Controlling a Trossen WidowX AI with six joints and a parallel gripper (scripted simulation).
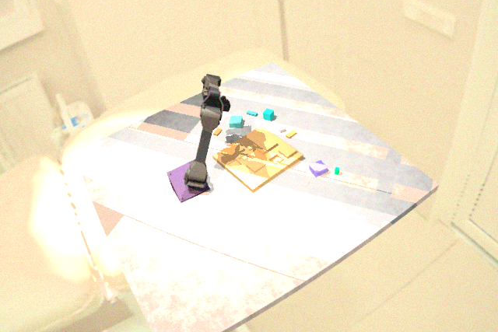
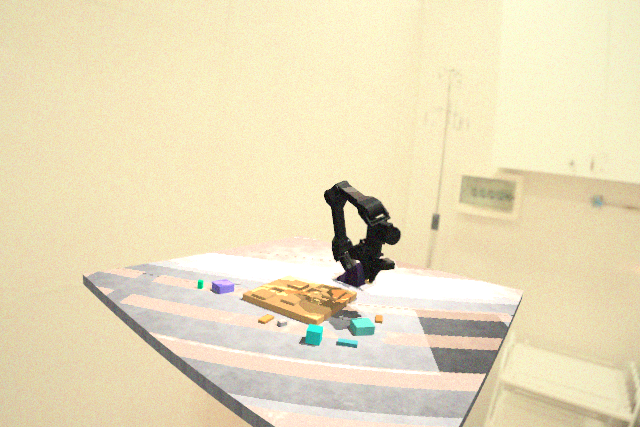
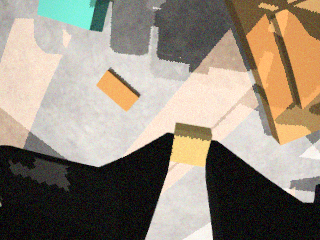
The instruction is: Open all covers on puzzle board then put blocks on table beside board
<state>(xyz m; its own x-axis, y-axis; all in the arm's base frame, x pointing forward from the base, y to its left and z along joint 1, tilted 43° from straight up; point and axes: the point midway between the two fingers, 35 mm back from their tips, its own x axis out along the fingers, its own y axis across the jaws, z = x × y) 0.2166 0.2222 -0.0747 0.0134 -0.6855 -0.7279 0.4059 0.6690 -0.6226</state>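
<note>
Right now the teal block is 130 mm ahead of my gripper tip, 90 mm below it and 80 mm to the left of it. The rest, counted from my gripper tip: cyan cube (290 mm ahead, 90 mm below, 20 mm to the left); flat teal piece (240 mm ahead, 100 mm to the left, 100 mm below); small grey piece (290 mm ahead, 110 mm to the right, 100 mm below).
</note>
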